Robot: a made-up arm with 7 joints.
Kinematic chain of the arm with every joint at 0, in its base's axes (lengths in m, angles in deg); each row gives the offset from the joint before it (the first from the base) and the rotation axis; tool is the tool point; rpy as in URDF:
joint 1: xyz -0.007 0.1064 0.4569 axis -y
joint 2: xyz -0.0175 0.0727 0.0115 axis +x
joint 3: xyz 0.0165 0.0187 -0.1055 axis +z
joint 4: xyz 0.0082 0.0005 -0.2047 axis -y
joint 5: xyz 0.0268 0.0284 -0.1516 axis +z
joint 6: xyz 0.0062 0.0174 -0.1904 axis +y
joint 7: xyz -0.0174 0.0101 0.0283 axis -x
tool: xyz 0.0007 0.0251 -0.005 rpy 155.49 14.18 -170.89
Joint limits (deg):
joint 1: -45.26..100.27
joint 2: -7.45..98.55
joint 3: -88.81..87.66
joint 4: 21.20..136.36
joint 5: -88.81..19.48
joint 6: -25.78..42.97
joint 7: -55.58..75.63
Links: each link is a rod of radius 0.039 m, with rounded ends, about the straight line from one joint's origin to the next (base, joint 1, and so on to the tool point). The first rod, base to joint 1, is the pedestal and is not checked.
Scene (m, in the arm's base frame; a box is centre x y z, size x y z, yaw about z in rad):
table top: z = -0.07
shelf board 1: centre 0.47 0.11 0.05 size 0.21 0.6 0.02 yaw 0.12
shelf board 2: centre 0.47 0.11 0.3 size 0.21 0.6 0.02 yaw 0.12
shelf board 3: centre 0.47 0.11 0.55 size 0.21 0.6 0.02 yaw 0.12
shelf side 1: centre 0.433 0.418 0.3 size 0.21 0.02 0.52 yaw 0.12
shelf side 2: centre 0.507 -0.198 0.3 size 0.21 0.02 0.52 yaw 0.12
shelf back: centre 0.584 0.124 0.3 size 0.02 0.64 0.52 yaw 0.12
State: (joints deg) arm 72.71 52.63 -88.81 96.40 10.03 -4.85 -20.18
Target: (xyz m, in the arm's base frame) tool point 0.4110 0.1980 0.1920
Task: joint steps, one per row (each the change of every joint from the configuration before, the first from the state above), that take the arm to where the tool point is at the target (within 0.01 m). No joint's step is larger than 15 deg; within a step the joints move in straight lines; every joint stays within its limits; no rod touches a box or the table.
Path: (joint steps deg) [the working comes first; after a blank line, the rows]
Joints at the target: 48.14 37.14 -88.81 71.90 14.44 -10.51 -16.67
Straight joint move there: touches shelf board 2.

1: -4.35 6.81 0.00 14.41 -1.67 2.23 -1.52
2: -4.35 6.81 0.00 14.42 -1.66 2.24 -1.52
3: -11.21 -4.92 0.00 -6.84 1.53 -1.67 1.04
4: -11.21 -4.92 0.00 -6.83 1.54 -1.66 1.03
5: -11.21 -4.92 0.00 -6.84 1.54 -1.66 1.04
6: 5.92 -4.78 0.00 -10.94 1.04 -1.71 1.15
7: 5.92 -4.78 0.00 -10.94 1.05 -1.72 1.14
8: 5.92 -4.79 0.00 -10.94 1.04 -1.71 1.15

